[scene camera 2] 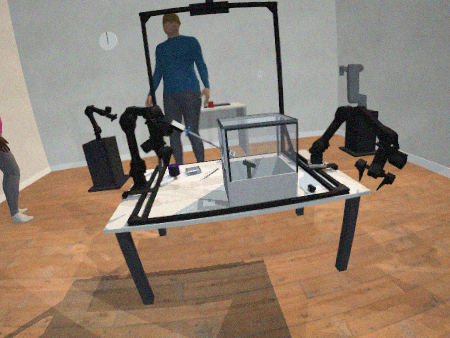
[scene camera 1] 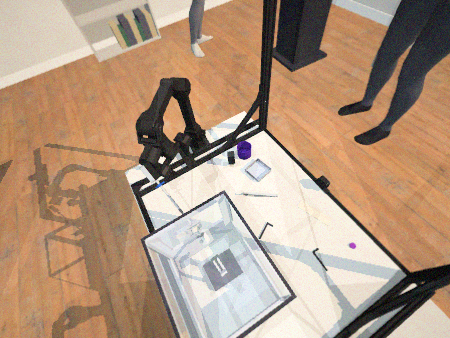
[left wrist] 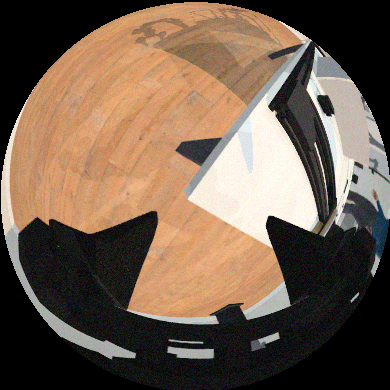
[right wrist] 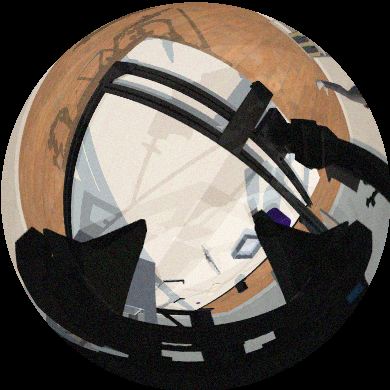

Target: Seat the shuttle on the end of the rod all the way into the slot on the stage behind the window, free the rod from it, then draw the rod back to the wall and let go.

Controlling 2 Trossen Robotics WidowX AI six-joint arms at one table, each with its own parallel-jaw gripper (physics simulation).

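Seen in the pictures: left gripper, fingertip midpoint: (scene camera 2: 367,185) (left wrist: 214,219); right gripper, fingertip midpoint: (scene camera 2: 164,162) (scene camera 1: 182,164) (right wrist: 202,224); left arm's base, link origin: (scene camera 2: 316,162) (left wrist: 327,234); right arm's base, link origin: (scene camera 2: 140,184) (scene camera 1: 199,143) (right wrist: 279,135).
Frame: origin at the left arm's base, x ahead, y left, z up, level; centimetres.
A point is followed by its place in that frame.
The rod (scene camera 1: 173,200) @[y 37.0, x 55.1, z 25.8 cm] (scene camera 2: 204,139) @[y 36.8, x 53.7, z 24.8 cm], with a blue collar, runs from near the right arm to the glass case (scene camera 1: 259,244) @[y 15.3, x 34.7, z 31.2 cm] (scene camera 2: 262,187) @[y 40.5, x 29.4, z 3.5 cm]. A small pale piece, apparently the shuttle (scene camera 1: 192,230) (scene camera 2: 231,154) @[y 32.2, x 43.4, z 16.1 cm], sits inside near the wall the rod enters; whether it is joined to the rod is too small to tell. The dark stage (scene camera 1: 225,281) with pale strips around its slot stands farther inside, apart from that piece. My right gripper (scene camera 1: 178,167) @[y 35.1, x 76.5, z 14.2 cm] (scene camera 2: 160,156) @[y 35.1, x 76.5, z 14.2 cm] (right wrist: 202,224) @[y 35.1, x 76.5, z 14.2 cm] is open and empty, near the rod's outer end. My left gripper (scene camera 2: 371,183) @[y 27.9, x -21.1, z -2.3 cm] (left wrist: 214,219) @[y 27.9, x -21.1, z -2.3 cm] is open and empty beyond the table's right edge.
A purple cup (scene camera 1: 244,150) @[y 5.6, x 89.4, z -3.7 cm] (scene camera 2: 173,170) (right wrist: 278,217) @[y 9.5, x 87.9, z 0.8 cm], a small black block (scene camera 1: 231,157) @[y 13.7, x 81.6, z 3.9 cm], a shallow tray, a slim pale tool (scene camera 1: 256,195) @[y 7.0, x 63.0, z -3.4 cm], two hex keys (scene camera 1: 266,229) @[y 7.7, x 47.6, z -3.3 cm] (scene camera 1: 320,260) @[y -8.3, x 31.2, z -3.2 cm] and a purple dot (scene camera 1: 352,245) @[y -22.2, x 33.5, z -3.3 cm] lie on the table. Black rails edge it.
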